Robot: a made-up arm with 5 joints.
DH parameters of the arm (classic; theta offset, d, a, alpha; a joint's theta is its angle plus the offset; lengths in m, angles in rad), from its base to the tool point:
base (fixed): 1.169 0 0.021 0
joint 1: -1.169 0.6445 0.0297 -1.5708
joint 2: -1.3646 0 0.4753 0
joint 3: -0.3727 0 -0.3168 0
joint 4: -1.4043 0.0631 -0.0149 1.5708
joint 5: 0 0.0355 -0.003 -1.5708
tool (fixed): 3.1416 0.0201 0 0
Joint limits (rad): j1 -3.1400..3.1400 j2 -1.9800..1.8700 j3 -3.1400..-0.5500 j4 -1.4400..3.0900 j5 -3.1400..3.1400
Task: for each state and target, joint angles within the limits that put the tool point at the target. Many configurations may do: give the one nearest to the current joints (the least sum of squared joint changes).
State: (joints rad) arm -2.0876 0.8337 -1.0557 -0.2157 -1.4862
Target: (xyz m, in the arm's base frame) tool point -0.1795 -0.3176 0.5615
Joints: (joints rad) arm -2.2495 0.7898 -0.5500 0.3952 -1.6046
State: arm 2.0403 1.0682 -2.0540 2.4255 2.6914
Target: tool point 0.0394 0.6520 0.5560
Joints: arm 1.4525 1.0089 -1.5153 2.4589 2.6889
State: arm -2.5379 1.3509 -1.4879 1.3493 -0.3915
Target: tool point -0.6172 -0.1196 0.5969
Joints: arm -3.0524 0.8756 -1.4187 1.3923 -0.4199
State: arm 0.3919 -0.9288 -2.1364 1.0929 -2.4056
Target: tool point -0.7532 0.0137 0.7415
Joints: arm 0.0732 -1.7865 -2.5487 1.0490 -2.4142
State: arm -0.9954 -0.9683 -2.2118 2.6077 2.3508
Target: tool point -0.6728 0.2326 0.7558
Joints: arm -0.2384 -1.7983 -2.4429 2.6737 2.3845
